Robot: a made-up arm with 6 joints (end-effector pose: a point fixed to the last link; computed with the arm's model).
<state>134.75 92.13 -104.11 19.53 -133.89 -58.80</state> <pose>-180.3 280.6 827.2 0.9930 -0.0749 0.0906 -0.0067</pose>
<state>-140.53 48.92 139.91 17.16 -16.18 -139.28</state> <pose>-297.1 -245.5 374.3 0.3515 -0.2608 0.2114 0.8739</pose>
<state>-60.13 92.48 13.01 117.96 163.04 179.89</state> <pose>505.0 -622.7 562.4 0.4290 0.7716 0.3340 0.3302</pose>
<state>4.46 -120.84 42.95 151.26 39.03 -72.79</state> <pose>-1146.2 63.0 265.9 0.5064 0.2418 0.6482 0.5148</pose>
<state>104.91 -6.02 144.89 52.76 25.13 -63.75</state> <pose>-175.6 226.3 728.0 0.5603 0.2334 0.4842 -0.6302</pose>
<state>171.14 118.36 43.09 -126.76 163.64 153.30</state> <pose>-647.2 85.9 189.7 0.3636 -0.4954 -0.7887 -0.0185</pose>
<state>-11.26 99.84 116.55 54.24 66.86 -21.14</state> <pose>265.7 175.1 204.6 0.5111 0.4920 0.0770 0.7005</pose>
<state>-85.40 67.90 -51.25 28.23 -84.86 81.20</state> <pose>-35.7 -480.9 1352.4 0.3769 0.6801 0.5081 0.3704</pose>
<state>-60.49 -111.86 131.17 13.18 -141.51 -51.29</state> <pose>-345.2 591.8 705.7 0.2579 0.0376 -0.1852 0.9475</pose>
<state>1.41 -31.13 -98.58 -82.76 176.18 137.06</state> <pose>-401.3 12.0 1002.5 0.5660 0.5783 -0.5870 -0.0231</pose>
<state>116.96 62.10 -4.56 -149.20 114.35 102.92</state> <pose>-236.5 615.3 1278.3 0.6618 -0.6980 -0.2703 -0.0423</pose>
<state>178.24 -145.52 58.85 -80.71 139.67 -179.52</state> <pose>622.9 93.1 84.0 0.4438 0.5251 0.6291 0.3626</pose>
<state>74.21 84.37 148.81 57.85 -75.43 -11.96</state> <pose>252.5 216.8 274.1 0.2654 0.7203 -0.1230 -0.6290</pose>
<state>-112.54 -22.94 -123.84 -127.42 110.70 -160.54</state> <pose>18.3 274.9 836.9 0.4324 -0.1968 0.8698 -0.1329</pose>
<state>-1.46 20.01 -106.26 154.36 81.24 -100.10</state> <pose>-203.3 184.5 1001.3 0.7395 0.0493 0.2676 0.6157</pose>
